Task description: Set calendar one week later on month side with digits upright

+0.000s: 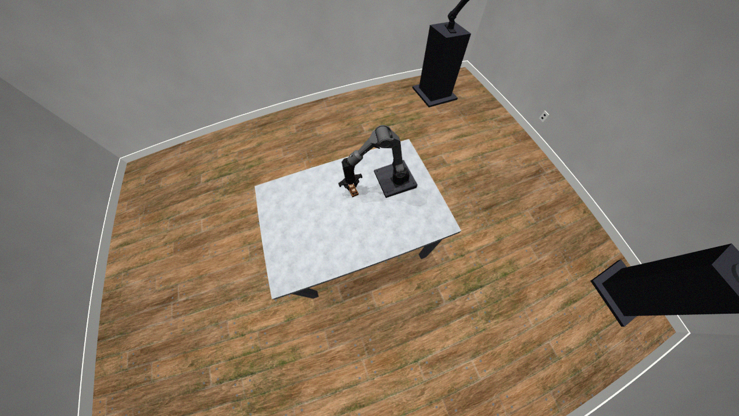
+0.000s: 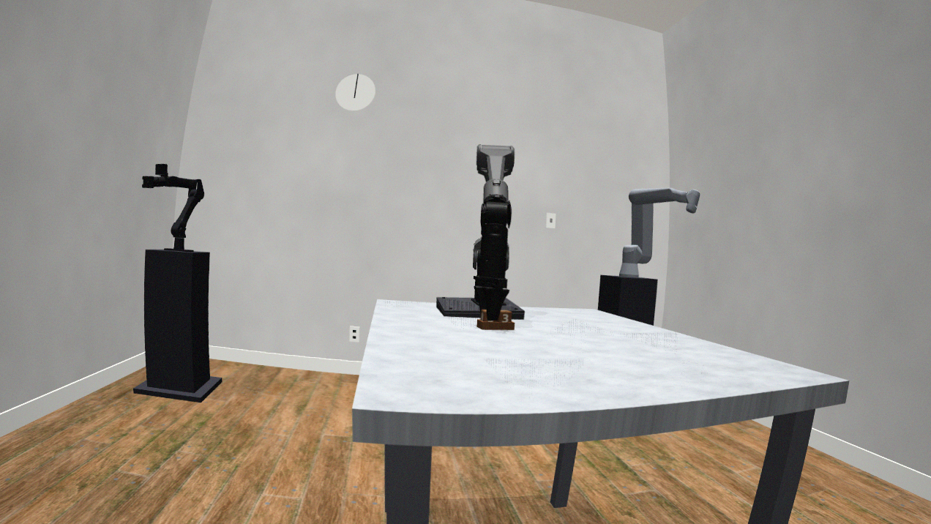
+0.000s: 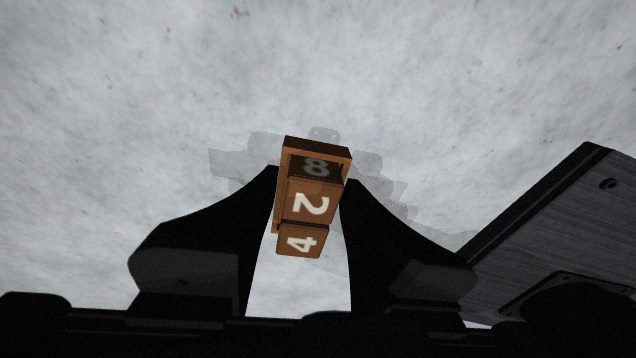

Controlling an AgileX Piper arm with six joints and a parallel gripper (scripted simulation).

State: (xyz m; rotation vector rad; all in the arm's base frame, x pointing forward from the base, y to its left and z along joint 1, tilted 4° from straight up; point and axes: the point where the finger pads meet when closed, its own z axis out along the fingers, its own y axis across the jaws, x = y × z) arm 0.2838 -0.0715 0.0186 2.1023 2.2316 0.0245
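Right now the tray is 20 mm to the left of my hand and 20 mm below it. From my hand the other things lie so: brown cube (30 mm to the left).
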